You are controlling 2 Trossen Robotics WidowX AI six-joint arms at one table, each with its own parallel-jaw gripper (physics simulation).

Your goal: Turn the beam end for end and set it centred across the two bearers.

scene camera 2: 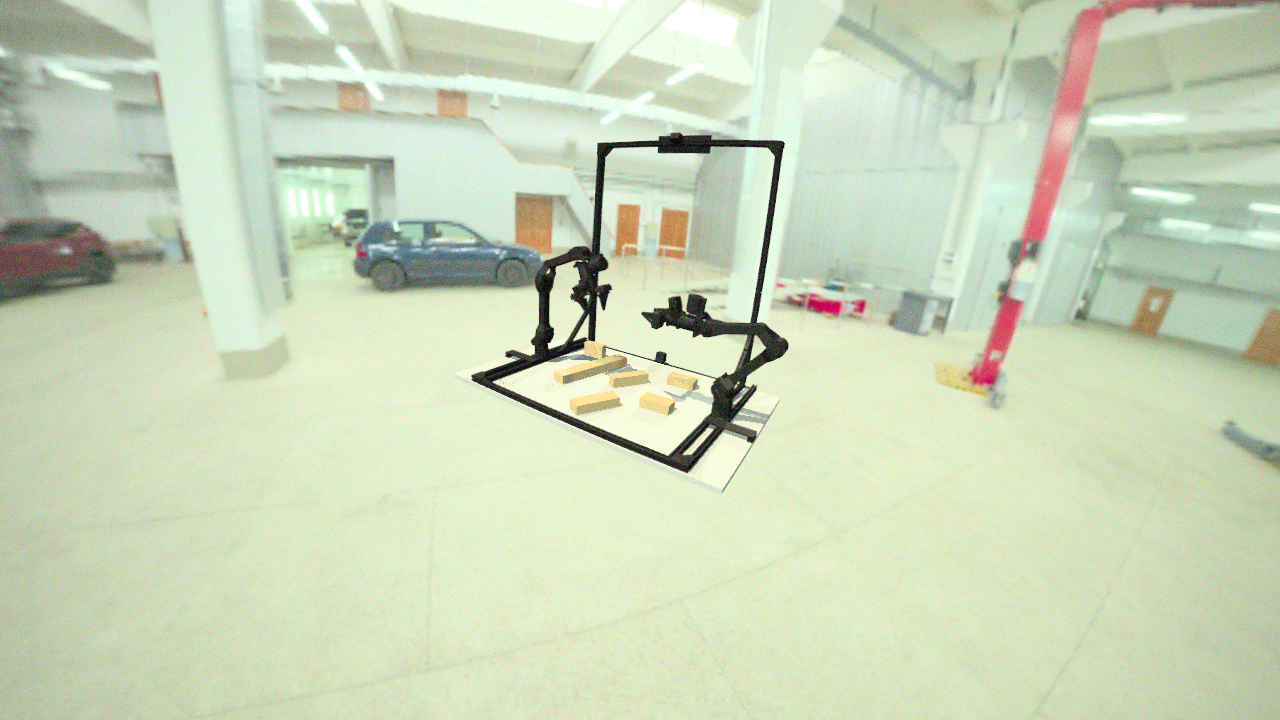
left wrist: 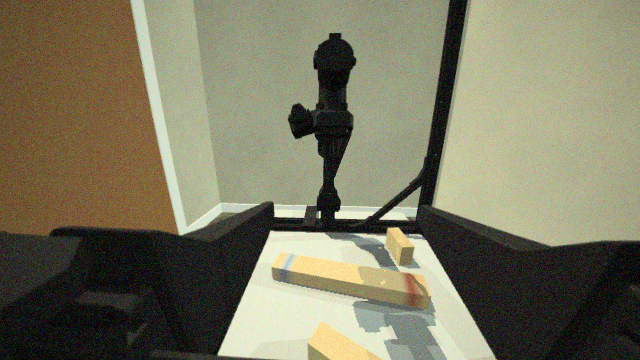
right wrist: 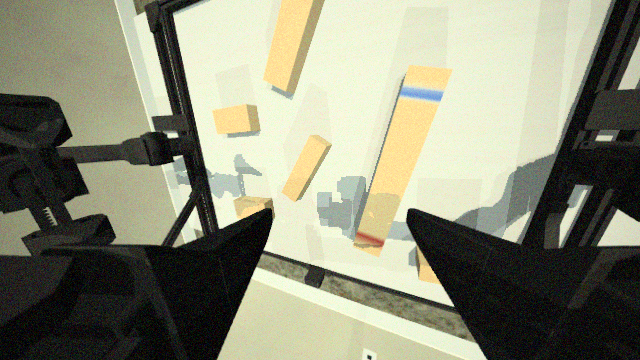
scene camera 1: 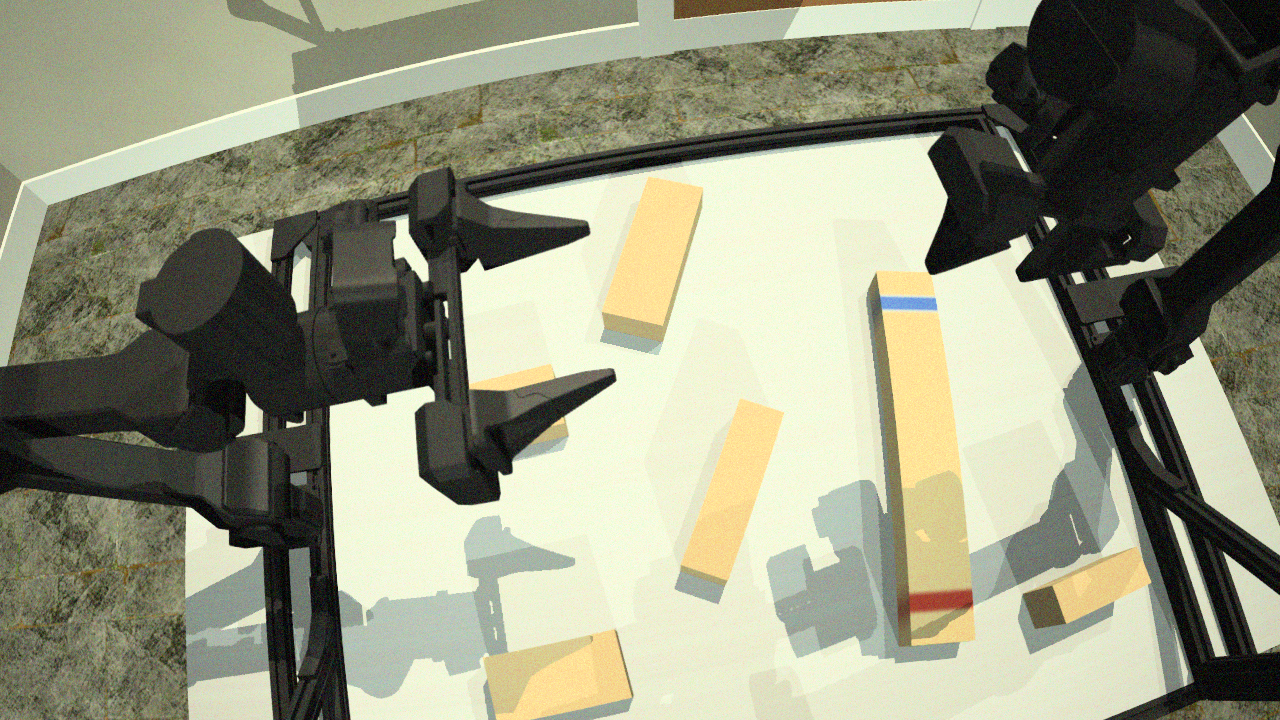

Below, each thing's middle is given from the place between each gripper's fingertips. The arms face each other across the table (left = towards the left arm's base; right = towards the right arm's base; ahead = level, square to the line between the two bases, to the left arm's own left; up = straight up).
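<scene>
My left gripper is 320 mm above the beam (scene camera 1: 933, 577), 280 mm to the left of it and 40 mm past it. As for my right hand, I see the beam 27 cm below it, 5 cm behind it and 4 cm to the right of it.
</scene>
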